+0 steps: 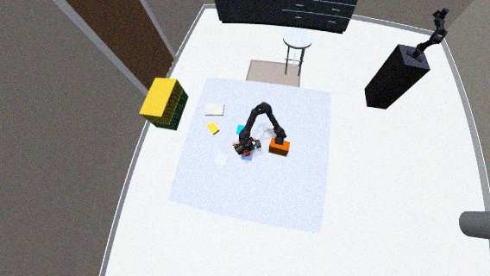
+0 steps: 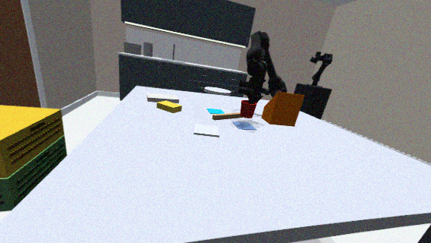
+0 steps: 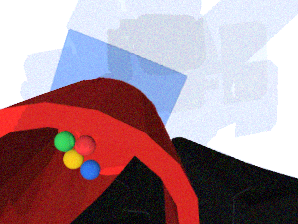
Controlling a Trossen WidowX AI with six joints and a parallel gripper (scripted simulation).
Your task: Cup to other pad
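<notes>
My gripper tip is 110 mm short of the cyan pad, 200 mm to the left of it and 100 mm above it. Round my gripper tip: yellow block: 380 mm ahead, 180 mm to the right, 70 mm below; red cup: 30 mm ahead, 10 mm to the left; wooden stick: 70 mm ahead, 90 mm to the right, 80 mm below.
</notes>
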